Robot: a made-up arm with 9 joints. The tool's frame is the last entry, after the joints.
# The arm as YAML. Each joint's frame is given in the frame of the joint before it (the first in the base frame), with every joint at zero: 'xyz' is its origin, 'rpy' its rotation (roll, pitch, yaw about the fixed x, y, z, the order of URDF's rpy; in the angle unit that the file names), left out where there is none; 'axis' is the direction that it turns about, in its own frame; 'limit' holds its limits. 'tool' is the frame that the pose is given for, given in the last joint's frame.
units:
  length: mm
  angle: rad
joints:
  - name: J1
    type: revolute
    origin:
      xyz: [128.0, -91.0, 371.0]
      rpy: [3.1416, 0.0, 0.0]
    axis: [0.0, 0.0, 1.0]
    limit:
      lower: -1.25
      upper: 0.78
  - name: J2
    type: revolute
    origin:
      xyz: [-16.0, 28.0, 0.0]
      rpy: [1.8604, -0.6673, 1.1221]
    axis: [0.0, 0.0, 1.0]
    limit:
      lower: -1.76
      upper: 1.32
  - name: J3
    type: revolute
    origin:
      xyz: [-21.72, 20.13, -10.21]
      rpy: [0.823, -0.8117, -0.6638]
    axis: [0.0, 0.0, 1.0]
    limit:
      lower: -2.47
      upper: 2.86
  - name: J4
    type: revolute
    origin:
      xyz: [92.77, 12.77, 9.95]
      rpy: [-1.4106, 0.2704, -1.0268]
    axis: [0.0, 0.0, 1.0]
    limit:
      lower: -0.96
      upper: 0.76
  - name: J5
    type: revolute
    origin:
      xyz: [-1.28, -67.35, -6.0]
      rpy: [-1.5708, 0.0, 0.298]
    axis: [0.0, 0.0, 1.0]
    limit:
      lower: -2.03
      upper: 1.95
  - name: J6
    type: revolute
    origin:
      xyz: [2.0, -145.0, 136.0]
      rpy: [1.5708, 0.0, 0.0]
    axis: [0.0, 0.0, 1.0]
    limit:
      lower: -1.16
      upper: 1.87
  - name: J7
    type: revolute
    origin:
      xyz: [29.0, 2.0, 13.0]
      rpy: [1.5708, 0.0, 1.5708]
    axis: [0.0, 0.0, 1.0]
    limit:
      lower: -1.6
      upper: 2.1
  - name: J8
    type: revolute
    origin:
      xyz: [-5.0, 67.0, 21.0]
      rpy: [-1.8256, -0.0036, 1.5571]
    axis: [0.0, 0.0, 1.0]
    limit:
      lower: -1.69
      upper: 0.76
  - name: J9
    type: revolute
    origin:
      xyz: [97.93, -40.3, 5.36]
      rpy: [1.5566, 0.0, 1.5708]
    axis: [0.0, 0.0, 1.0]
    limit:
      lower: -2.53
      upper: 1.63
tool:
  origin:
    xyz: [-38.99, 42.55, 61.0]
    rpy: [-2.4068, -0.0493, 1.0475]
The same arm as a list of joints. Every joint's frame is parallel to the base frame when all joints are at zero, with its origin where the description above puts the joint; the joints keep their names.
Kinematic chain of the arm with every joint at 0, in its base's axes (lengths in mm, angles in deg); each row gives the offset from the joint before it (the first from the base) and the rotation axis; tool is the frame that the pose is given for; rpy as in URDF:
J1: xyz 128 -91 371 axis -z
J2: xyz -16 -28 0 axis 0.940163 0.25649 0.224291
J3: xyz -17 26 -4 axis 0.153693 0.534676 0.830963
J4: xyz 88 -30 15 axis +x
J5: xyz -6 21 64 axis -z
J6: xyz 145 -2 -136 axis +x
J7: xyz 13 -29 -2 axis -y
J8: xyz 67 -21 5 axis 0.0141 0.2521 0.967599
J9: xyz 98 -38 14 axis +x
tool: xyz 61 -27 51 rpy -45.04 -45.35 85.98
Joint limits (deg, base to tool): -71.62..44.69 -100.84..75.63 -141.52..163.87 -55..43.54 -116.31..111.73 -66.46..107.14 -91.67..120.32 -96.83..43.54 -144.96..93.39

